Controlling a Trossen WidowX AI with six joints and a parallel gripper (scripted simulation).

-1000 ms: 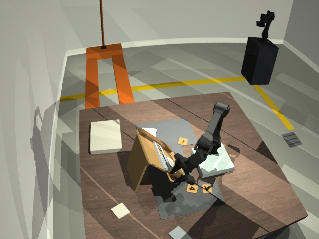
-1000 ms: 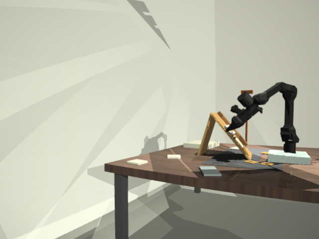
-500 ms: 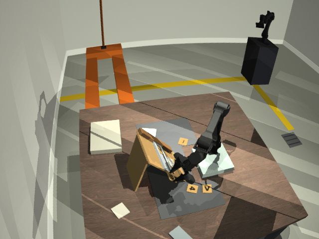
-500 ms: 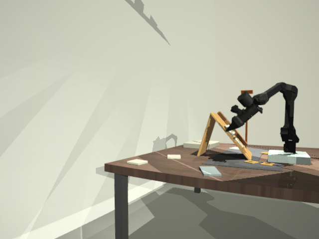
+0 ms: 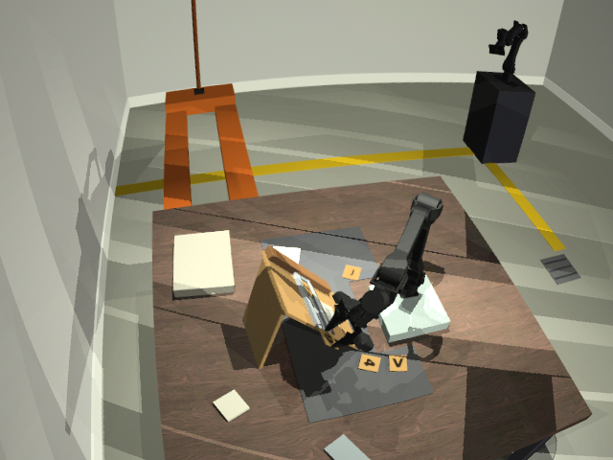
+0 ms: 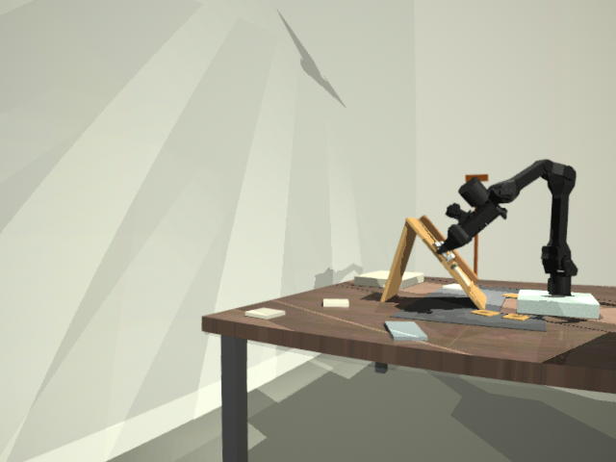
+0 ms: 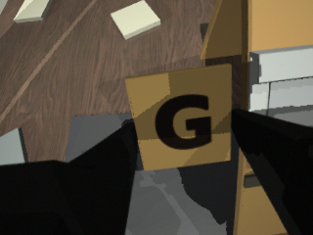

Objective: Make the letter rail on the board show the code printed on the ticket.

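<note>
Right now my gripper tip is 40 mm past the white ticket, 150 mm to the left of it and 70 mm above it. From my gripper tip the other things lie so: white card: 40 mm ahead, 490 mm to the right, 160 mm below; grey-blue pad: 10 mm behind, 310 mm to the left, 160 mm below; grey mat: 130 mm behind, 200 mm to the right, 170 mm below.
</note>
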